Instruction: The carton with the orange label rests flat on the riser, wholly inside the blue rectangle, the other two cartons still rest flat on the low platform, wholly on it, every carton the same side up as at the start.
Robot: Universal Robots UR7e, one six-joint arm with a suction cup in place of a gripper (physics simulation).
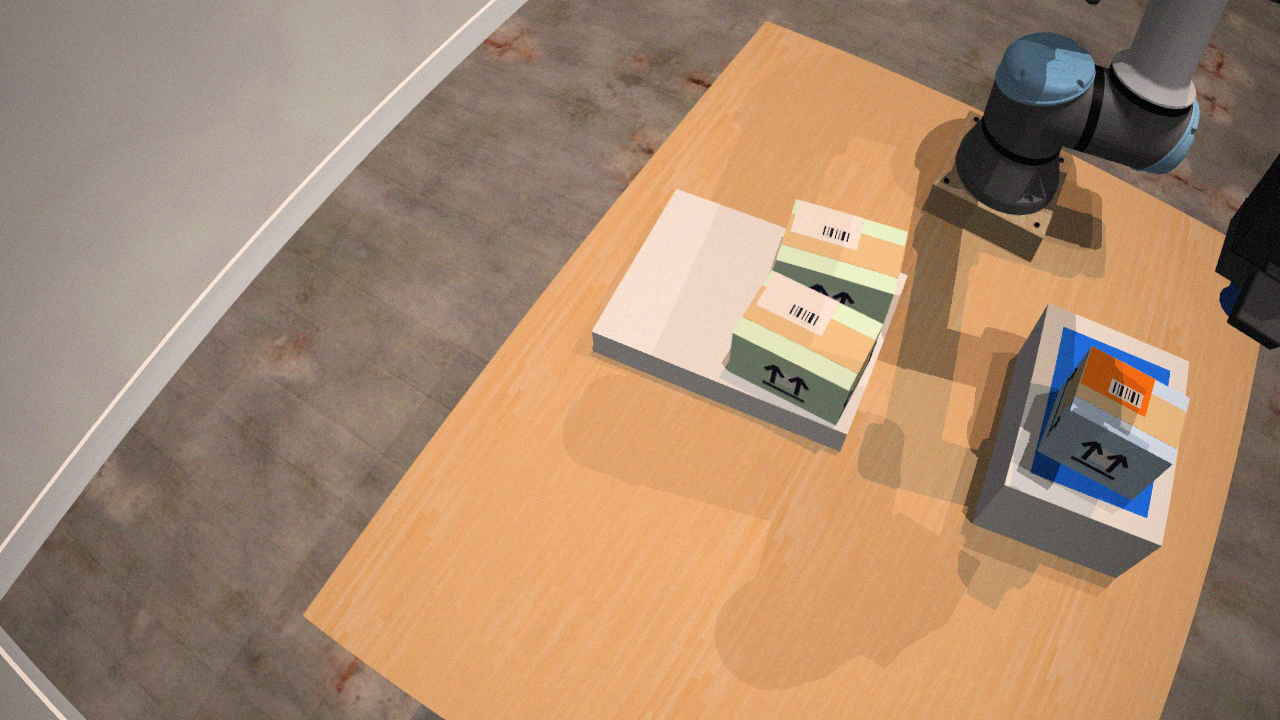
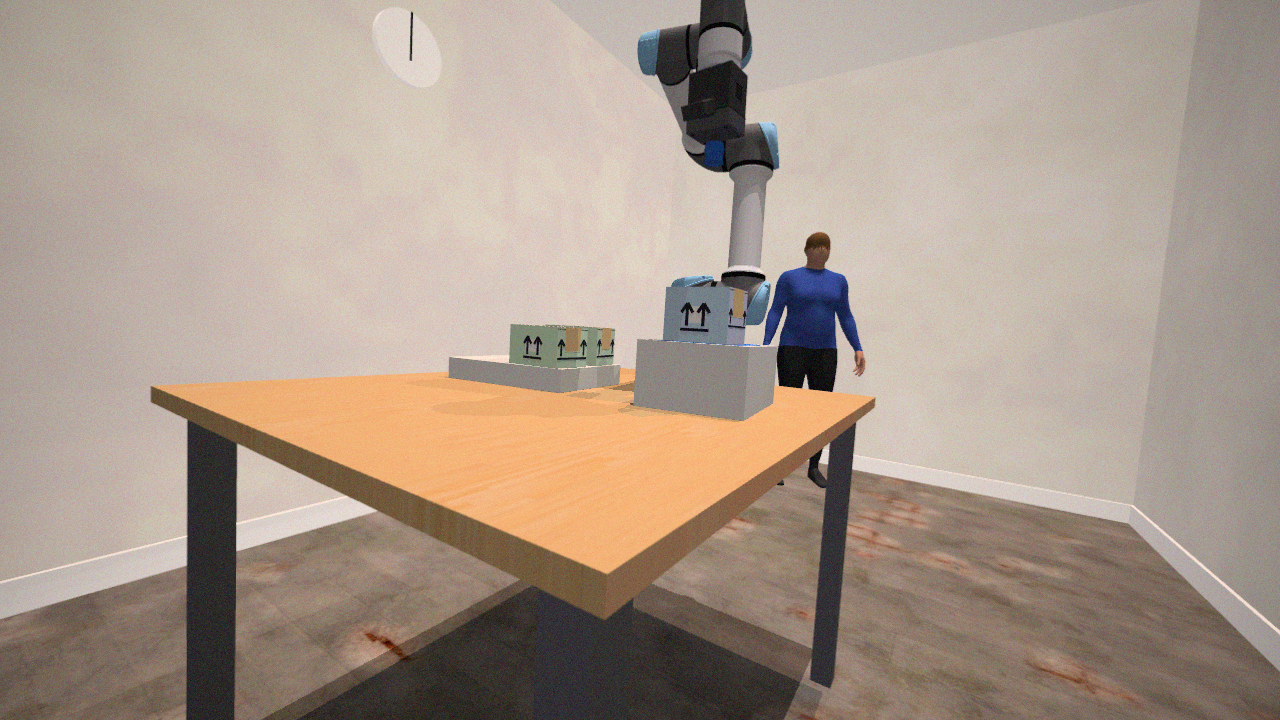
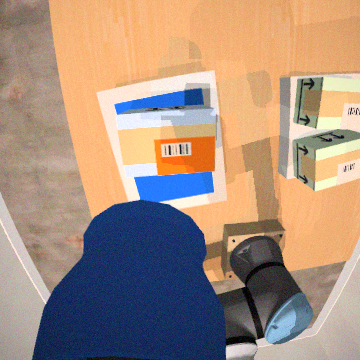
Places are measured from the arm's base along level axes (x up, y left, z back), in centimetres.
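Pixels of known places: hand, tool point: (image 2: 713, 163) (image 3: 144, 254); arm's base, link origin: (image 1: 1006, 172) (image 3: 253, 255).
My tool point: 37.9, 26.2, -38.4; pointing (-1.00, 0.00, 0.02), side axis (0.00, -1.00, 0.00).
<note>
Ahead of a thing's pixels: the offset from my tool point to its middle, as dx, dy, dz. "pt": to the spot under its first point. Level surfaces: height alone.
The orange-label carton @(-26.9, -0.7, +2.0) (image 1: 1123, 429) (image 2: 696, 315) (image 3: 167, 150) rests flat on the riser @(-37.8, -0.9, +5.8) (image 1: 1065, 535) (image 2: 689, 380) (image 3: 220, 192), arrows pointing up. The blue rectangle @(pt -31.8, -8.3, +11.6) (image 1: 1069, 349) (image 3: 175, 187) shows around parts of it; its edge on one side is hidden behind the carton. Two green cartons, one @(-34.8, -35.3, -5.1) (image 1: 796, 358) (image 2: 541, 346) (image 3: 327, 102) beside the other @(-34.6, -37.5, +6.8) (image 1: 841, 255) (image 2: 603, 347) (image 3: 327, 160), rest flat, arrows up, on the low platform @(-41.4, -44.2, -0.4) (image 1: 662, 259) (image 2: 487, 368) (image 3: 285, 125). My suction cup (image 1: 1229, 300) (image 2: 714, 154) (image 3: 144, 225) is open, holding nothing, high above the riser and apart from the carton.
The wooden table @(dx -43.8) (image 1: 537, 537) (image 2: 465, 447) (image 3: 85, 30) carries the riser, the platform and the arm's base (image 1: 1011, 170) (image 3: 257, 252). A person in a blue top (image 2: 814, 308) stands behind the table. A round clock (image 2: 407, 46) is on the wall.
</note>
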